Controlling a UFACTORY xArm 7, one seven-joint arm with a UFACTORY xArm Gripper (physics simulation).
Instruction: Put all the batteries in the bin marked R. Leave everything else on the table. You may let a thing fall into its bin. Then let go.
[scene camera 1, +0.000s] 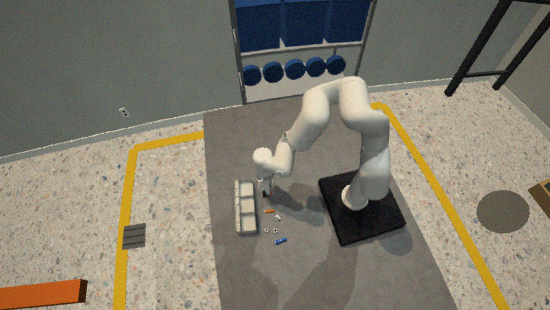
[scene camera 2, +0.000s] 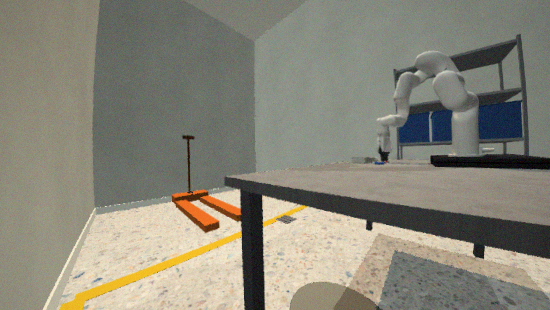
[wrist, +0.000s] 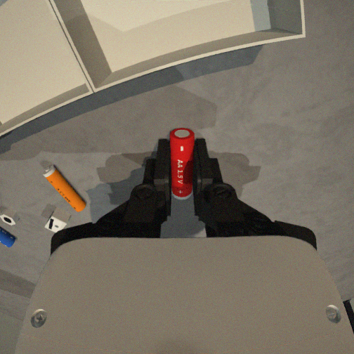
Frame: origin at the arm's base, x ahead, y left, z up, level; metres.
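Where they show: gripper, fingertip midpoint: (scene camera 1: 267, 192); arm's base at its link origin: (scene camera 1: 354, 197) (scene camera 2: 465, 156).
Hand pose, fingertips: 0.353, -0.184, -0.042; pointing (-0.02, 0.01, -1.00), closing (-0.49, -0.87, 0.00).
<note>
Each offset is from my fingertips to the top centre of the thing, as dx, dy, dz.
My gripper (scene camera 1: 267, 194) (scene camera 2: 384, 158) (wrist: 181, 157) is shut on a red AA battery, which stands out between its two black fingers in the wrist view. The fingertips are low, close to the table top. An orange battery {+0.023, +0.091, +0.010} (scene camera 1: 269, 211) (wrist: 65, 189) lies on the table to the left of the gripper in the wrist view. A blue battery {+0.025, +0.235, +0.014} (scene camera 1: 281, 241) (scene camera 2: 379, 163) (wrist: 6, 238) lies farther off, partly cut by the wrist view's edge. A pale tray of three bins {+0.118, +0.034, +0.039} (scene camera 1: 246, 214) (wrist: 90, 45) is beside the gripper. No letter R is readable on it.
A small white piece with a black mark {+0.000, +0.134, +0.011} (scene camera 1: 277, 217) (wrist: 56, 222) lies near the orange battery. Two small nuts {+0.064, +0.171, +0.008} (scene camera 1: 266, 230) {+0.029, +0.186, +0.008} (scene camera 1: 275, 230) lie between it and the blue battery. The arm's black base plate (scene camera 1: 372, 231) is on the other side of these parts from the tray.
</note>
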